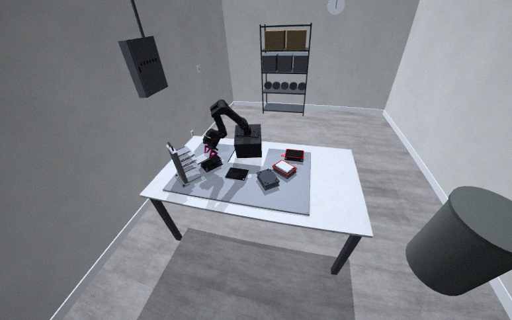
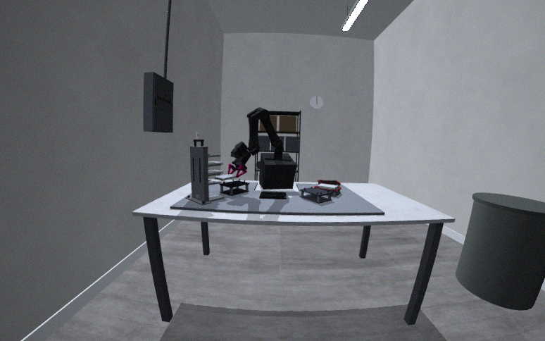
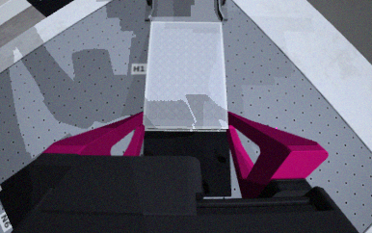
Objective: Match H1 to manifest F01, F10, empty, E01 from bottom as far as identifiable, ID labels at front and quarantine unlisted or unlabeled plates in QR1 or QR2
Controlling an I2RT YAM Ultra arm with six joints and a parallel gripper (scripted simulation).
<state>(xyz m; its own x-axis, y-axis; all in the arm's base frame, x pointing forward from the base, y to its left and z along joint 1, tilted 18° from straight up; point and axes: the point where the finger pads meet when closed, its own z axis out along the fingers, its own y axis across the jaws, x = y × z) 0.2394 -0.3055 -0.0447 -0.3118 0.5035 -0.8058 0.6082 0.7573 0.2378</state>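
My hand is 10 mm past the black regrip nest, 10 mm to the right of it and 60 mm above it. From my hand the other things lie so: H1 tag 160 mm ahead, 120 mm below.
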